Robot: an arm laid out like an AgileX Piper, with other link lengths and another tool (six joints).
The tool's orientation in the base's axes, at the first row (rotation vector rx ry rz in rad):
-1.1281, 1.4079, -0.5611
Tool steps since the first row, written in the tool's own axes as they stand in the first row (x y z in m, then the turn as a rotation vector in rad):
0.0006, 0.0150, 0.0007, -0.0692, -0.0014, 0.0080
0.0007, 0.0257, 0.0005, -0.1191, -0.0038, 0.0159
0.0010, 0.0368, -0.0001, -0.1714, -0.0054, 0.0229
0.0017, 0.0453, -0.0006, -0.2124, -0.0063, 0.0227
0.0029, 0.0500, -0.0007, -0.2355, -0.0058, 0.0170
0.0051, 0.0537, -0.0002, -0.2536, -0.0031, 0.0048
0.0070, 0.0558, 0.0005, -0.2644, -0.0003, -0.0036
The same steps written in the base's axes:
-0.0038, 0.0059, -0.0133, -0.0028, 0.0616, 0.0325
-0.0072, 0.0102, -0.0225, -0.0024, 0.1060, 0.0567
-0.0111, 0.0144, -0.0320, -0.0034, 0.1526, 0.0815
-0.0140, 0.0172, -0.0395, -0.0097, 0.1877, 0.1018
-0.0153, 0.0181, -0.0441, -0.0188, 0.2063, 0.1134
-0.0156, 0.0179, -0.0484, -0.0339, 0.2197, 0.1221
-0.0153, 0.0173, -0.0513, -0.0443, 0.2279, 0.1265

